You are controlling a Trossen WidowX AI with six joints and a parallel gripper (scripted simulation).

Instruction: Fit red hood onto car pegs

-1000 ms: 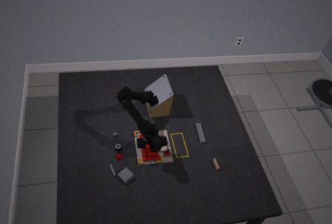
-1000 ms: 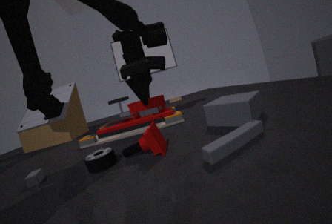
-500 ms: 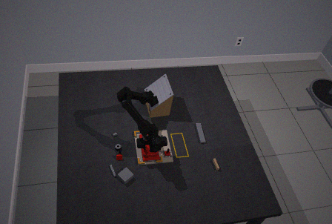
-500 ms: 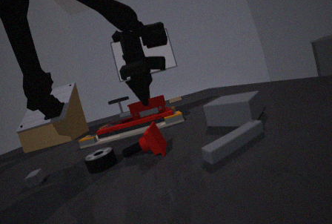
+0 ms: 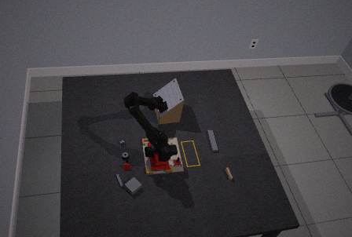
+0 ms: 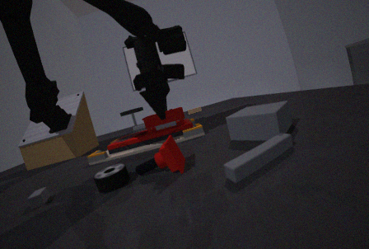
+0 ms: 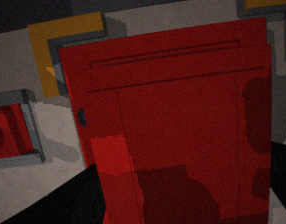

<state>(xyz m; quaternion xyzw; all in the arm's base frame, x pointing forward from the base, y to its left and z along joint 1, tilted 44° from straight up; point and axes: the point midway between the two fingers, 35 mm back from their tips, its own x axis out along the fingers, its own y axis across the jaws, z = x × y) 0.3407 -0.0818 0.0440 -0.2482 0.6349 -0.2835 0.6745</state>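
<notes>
Right now my gripper tip is 20 mm above the grey engine block and 10 mm to the right of it. Also, from my gripper tip: white jig 40 mm below, 40 mm behind, 20 mm to the left; red hood 10 mm above; black wheel 200 mm to the right, 80 mm behind, 40 mm below.
</notes>
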